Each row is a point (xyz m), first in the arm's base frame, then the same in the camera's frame.
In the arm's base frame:
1: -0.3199 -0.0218 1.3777
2: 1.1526 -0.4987 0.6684
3: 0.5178 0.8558 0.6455
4: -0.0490 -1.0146 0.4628
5: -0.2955 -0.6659 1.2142
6: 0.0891 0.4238 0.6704
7: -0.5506 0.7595 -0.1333
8: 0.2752 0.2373 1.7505
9: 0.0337 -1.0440 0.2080
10: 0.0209 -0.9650 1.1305
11: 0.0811 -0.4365 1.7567
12: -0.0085 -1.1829 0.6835
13: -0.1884 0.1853 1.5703
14: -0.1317 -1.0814 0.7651
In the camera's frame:
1: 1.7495 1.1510 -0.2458
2: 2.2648 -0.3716 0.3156
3: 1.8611 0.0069 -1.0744
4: 1.2490 0.3526 0.7583
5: 1.6224 1.0438 0.3981
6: 1.5572 0.3445 -0.6686
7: 0.5523 0.2153 -1.0445
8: 2.4444 0.9836 -0.4677
9: 1.1257 0.1153 0.7917
10: 1.7730 0.7730 0.7152
11: 2.2820 1.1519 0.1933
12: 1.4262 0.4866 0.9295
13: 1.9877 1.1859 -0.4440
14: 1.4016 0.6273 0.8211

